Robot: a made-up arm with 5 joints.
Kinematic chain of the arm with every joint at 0, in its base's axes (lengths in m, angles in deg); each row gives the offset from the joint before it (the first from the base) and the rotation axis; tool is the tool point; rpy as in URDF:
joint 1: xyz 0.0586 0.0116 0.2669 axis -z
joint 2: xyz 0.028 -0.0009 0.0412 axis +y
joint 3: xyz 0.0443 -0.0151 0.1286 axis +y
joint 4: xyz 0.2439 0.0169 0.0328 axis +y
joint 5: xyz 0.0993 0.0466 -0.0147 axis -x
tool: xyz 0 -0.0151 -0.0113 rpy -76.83 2.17 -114.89
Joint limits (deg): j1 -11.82..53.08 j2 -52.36..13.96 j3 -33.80..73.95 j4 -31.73..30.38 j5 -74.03..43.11
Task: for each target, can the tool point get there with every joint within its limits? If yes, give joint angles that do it. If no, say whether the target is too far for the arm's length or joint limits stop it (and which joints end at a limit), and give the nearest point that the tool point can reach.
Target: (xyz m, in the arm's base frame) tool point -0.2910 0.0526 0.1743
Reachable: no: joint limits stop it (at a limit: joint 1, joint 2, joint 3, joint 4) | nearest point 0.1141 0.0748 0.1080 | short by 0.411 m
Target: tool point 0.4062 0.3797 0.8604
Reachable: no: too far | nearest point 0.3418 0.1263 0.6967 | short by 0.309 m
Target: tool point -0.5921 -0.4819 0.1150
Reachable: no: too far | nearest point 0.1309 -0.0369 0.1000 | short by 0.849 m
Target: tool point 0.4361 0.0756 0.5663
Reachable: yes | joints -3.64 -8.29 -4.46 -26.88 -29.39
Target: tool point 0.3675 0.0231 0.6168
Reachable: yes | joints 3.60 -22.43 -10.70 12.87 8.40
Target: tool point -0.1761 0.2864 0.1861
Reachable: no: joint limits stop it (at a limit: joint 1, joint 2, joint 3, joint 4, joint 5) | nearest point 0.1142 0.0786 0.1076 | short by 0.366 m
